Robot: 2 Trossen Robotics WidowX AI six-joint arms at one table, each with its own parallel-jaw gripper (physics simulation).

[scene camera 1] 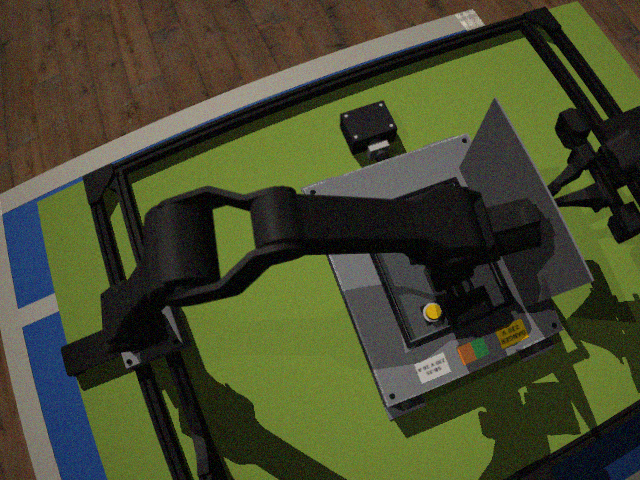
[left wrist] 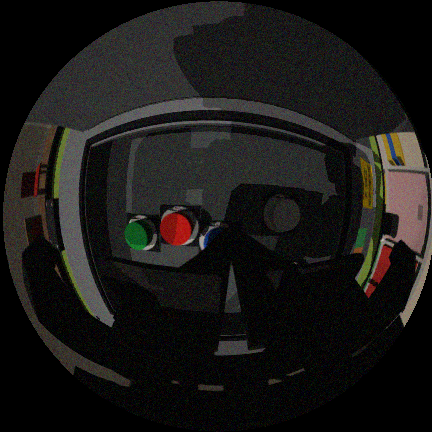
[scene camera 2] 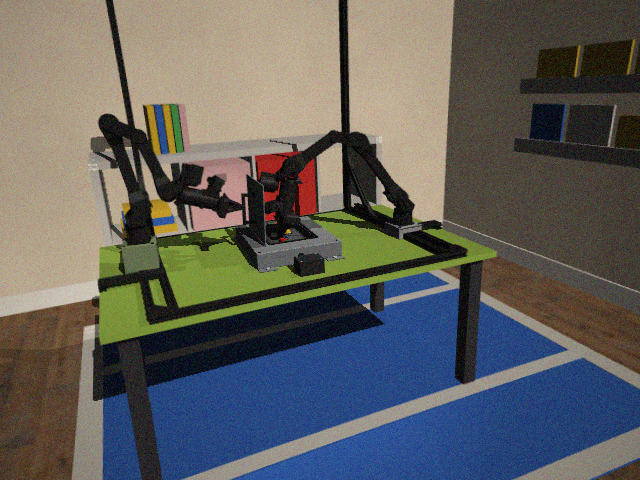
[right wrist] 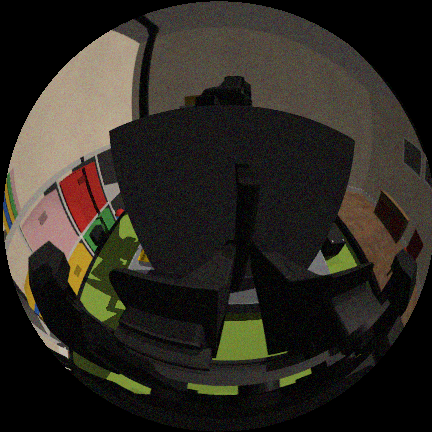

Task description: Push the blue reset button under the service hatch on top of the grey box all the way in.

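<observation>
The grey box point(scene camera 1: 356, 310) point(scene camera 2: 297, 255) stands on the table with its service hatch point(scene camera 1: 516, 155) point(scene camera 2: 255, 211) point(right wrist: 175, 175) raised. My right gripper point(right wrist: 241, 245) point(scene camera 2: 240, 207) is shut on the hatch's dark handle point(right wrist: 247, 200) at the hatch's outer face. In the recess, the blue button point(left wrist: 212, 240) shows partly in the left wrist view, behind the fingertips of my left gripper point(left wrist: 230, 233) point(scene camera 2: 282, 232). That gripper is shut and empty, pointing down into the recess. Whether its tips touch the button, and how deep the button sits, I cannot tell.
A red button point(left wrist: 175, 228) and a green button point(left wrist: 137, 235) lie left of the blue one, a shaded pale button point(left wrist: 282, 213) to its right. A yellow button point(scene camera 1: 432, 312) point(scene camera 2: 288, 231) is near the recess corner. A small black box point(scene camera 1: 368, 124) point(scene camera 2: 309, 264) stands beside the grey box.
</observation>
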